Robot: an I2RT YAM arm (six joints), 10 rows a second.
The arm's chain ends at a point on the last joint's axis. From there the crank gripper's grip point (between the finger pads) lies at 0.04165 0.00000 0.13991 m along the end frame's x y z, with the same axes.
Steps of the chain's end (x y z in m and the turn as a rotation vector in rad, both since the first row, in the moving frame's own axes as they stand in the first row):
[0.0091, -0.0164, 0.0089, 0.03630, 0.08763, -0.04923]
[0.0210, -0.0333, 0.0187, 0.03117, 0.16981, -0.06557]
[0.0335, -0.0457, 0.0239, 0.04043, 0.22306, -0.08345]
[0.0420, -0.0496, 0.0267, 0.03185, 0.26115, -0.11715]
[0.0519, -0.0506, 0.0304, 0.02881, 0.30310, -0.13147]
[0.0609, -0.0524, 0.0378, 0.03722, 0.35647, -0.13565]
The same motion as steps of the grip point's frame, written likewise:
[0.0210, -0.0238, 0.0046, 0.03630, 0.08763, -0.04923]
[0.0438, -0.0410, 0.0095, 0.03117, 0.16981, -0.06557]
[0.0630, -0.0559, 0.0111, 0.04043, 0.22306, -0.08345]
[0.0761, -0.0608, 0.0111, 0.03185, 0.26115, -0.11715]
[0.0910, -0.0625, 0.0115, 0.02881, 0.30310, -0.13147]
[0.1062, -0.0661, 0.0143, 0.03722, 0.35647, -0.13565]

